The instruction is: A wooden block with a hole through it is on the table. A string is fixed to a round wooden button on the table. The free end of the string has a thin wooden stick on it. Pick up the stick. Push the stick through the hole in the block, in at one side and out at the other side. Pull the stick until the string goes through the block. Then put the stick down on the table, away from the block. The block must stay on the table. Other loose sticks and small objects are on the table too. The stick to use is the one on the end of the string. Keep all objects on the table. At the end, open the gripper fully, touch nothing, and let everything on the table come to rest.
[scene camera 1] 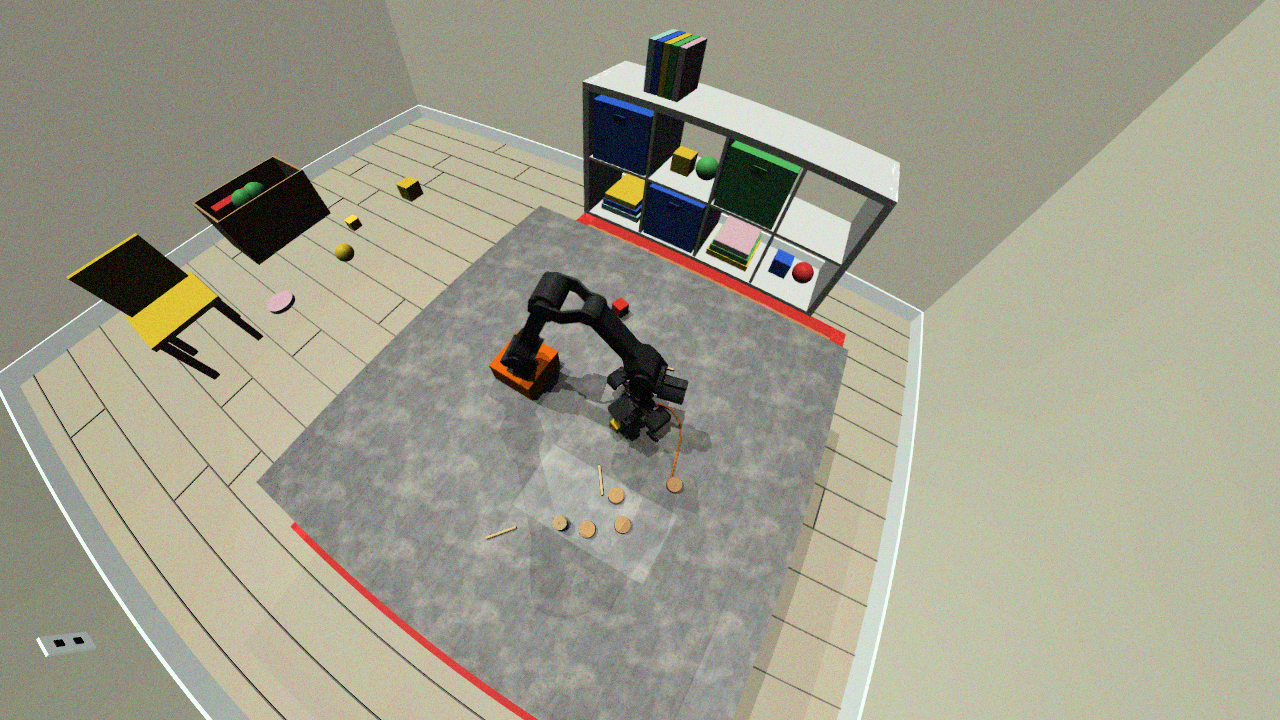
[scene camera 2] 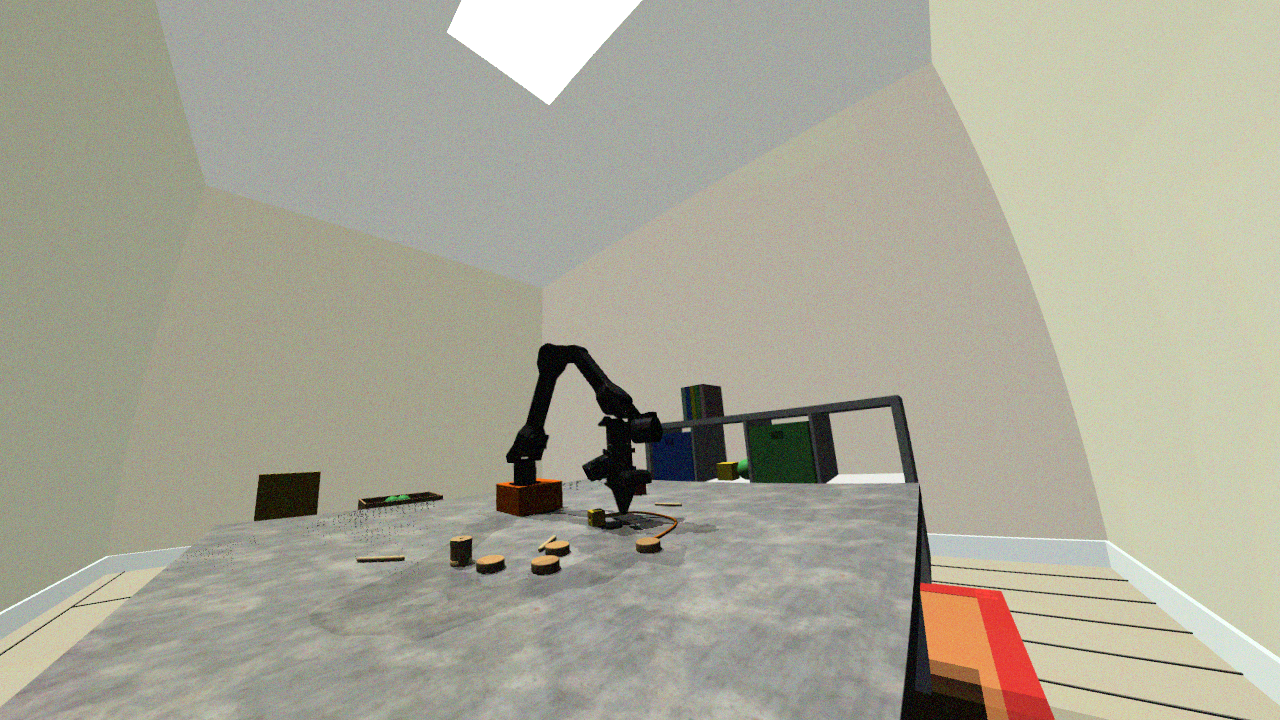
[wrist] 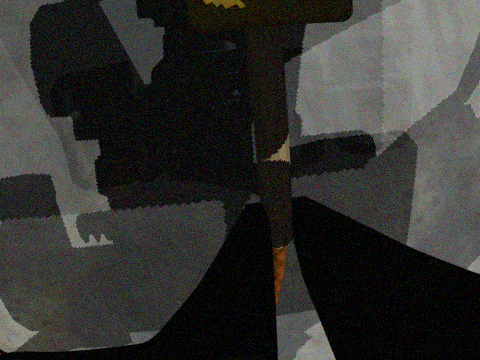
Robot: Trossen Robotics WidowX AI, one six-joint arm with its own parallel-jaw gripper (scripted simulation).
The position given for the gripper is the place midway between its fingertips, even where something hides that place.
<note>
In view: the gripper (scene camera 2: pixel 623 514).
The gripper also shows in scene camera 1 (scene camera 1: pixel 635 410) and in the wrist view (wrist: pixel 276 215).
</note>
